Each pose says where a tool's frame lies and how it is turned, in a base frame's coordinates. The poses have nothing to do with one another.
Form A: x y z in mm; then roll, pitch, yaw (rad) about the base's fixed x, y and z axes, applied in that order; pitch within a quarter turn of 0, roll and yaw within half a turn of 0.
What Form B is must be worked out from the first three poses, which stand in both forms.
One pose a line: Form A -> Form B
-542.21 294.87 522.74 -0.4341 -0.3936 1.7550 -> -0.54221 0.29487 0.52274 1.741 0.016 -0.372 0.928
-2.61 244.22 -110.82 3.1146 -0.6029 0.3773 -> -0.00261 0.24422 -0.11082 3.056 -0.940 -0.175 -0.294
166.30 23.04 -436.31 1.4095 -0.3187 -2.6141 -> 0.16630 0.02304 -0.43631 2.542 0.052 -0.679 -0.732
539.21 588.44 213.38 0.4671 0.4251 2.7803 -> 0.53921 0.58844 0.21338 2.700 -0.165 0.266 0.950
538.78 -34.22 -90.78 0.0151 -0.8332 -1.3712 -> 0.53878 -0.03422 -0.09078 1.563 -0.356 -0.451 -0.819
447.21 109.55 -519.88 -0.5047 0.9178 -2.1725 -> 0.44721 0.10955 -0.51988 2.089 0.318 0.460 -0.829
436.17 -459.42 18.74 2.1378 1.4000 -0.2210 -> 0.43617 -0.45942 0.01874 2.525 0.735 0.246 -0.632
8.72 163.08 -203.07 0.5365 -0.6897 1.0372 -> 0.00872 0.16308 -0.20307 1.464 0.566 -0.239 0.789
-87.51 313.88 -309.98 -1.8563 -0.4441 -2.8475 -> -0.08751 0.31388 -0.30998 2.964 0.246 -0.756 0.607
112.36 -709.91 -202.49 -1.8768 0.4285 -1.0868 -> 0.11236 -0.70991 -0.20249 1.897 -0.750 0.634 -0.187
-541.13 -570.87 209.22 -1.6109 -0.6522 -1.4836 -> -0.54113 -0.57087 0.20922 2.474 -0.692 0.315 -0.650
